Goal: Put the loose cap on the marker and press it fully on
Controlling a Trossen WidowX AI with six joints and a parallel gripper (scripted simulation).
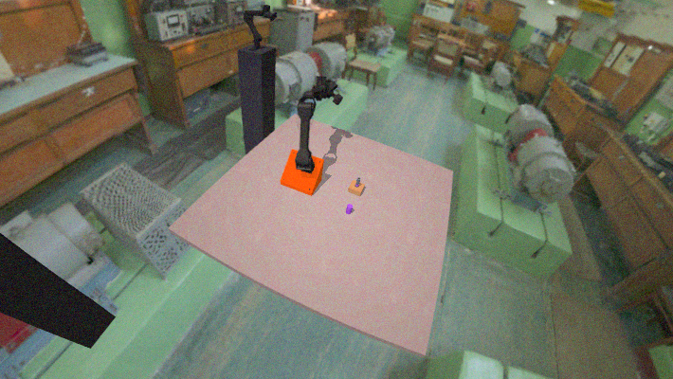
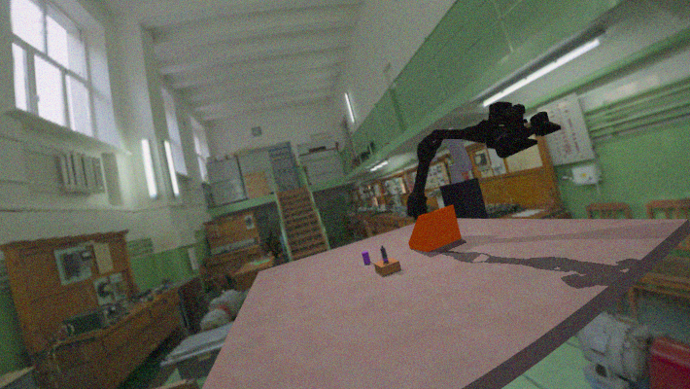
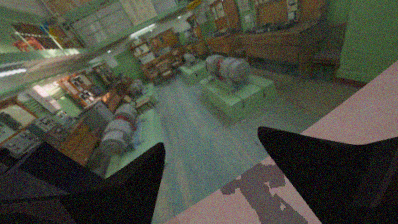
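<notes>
Right now the purple cap is 34 cm ahead of my gripper tip, 65 cm to the right of it and 31 cm below it.
</notes>
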